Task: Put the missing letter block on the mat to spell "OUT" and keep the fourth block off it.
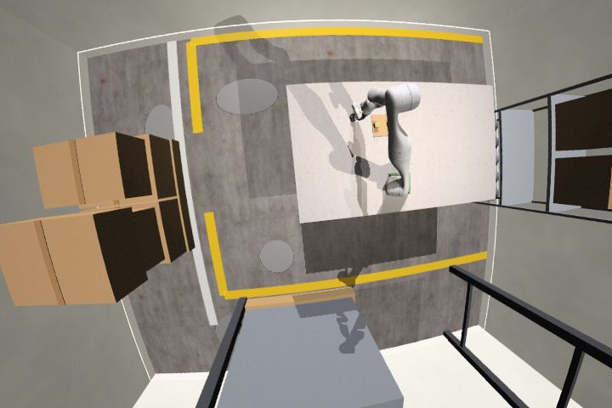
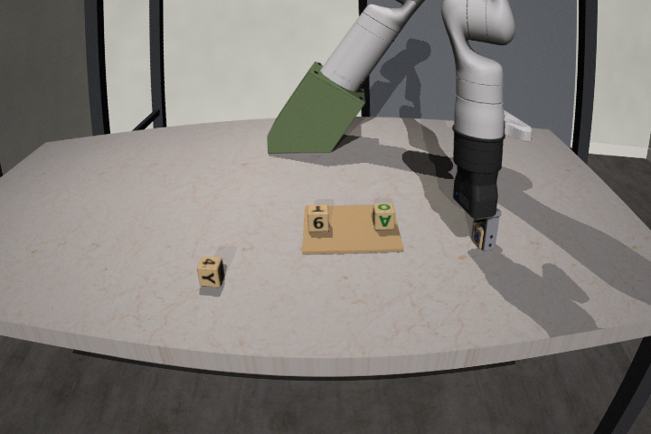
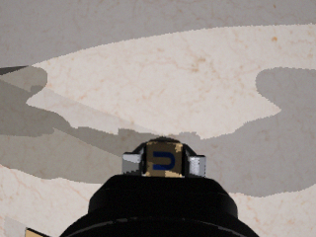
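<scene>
Right now the tan mat is 200 mm to the right of my hand, 40 mm behind it and 20 mm below it.
</scene>
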